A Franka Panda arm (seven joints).
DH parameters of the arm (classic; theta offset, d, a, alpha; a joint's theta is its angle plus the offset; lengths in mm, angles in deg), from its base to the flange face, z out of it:
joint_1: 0 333 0 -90
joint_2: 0 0 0 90
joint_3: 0 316 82.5 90
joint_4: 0 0 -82.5 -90
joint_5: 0 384 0 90
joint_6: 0 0 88 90
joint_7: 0 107 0 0
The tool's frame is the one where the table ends.
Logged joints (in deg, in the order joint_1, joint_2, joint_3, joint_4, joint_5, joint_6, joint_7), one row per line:
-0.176 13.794 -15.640 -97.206 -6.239 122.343 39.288
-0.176 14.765 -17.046 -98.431 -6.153 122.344 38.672
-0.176 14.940 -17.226 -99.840 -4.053 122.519 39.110
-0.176 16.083 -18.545 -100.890 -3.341 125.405 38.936
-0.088 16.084 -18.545 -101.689 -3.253 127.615 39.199
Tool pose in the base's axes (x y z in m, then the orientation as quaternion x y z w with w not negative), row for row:
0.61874 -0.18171 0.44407 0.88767 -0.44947 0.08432 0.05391
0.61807 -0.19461 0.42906 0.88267 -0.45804 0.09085 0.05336
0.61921 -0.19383 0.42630 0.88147 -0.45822 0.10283 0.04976
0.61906 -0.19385 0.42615 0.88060 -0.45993 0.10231 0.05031
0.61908 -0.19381 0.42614 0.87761 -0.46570 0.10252 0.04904
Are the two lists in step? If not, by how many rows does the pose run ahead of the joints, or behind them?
The pose runs 2 rows ahead of the joints: the pose in row i belongs to the joints in row i + 2.
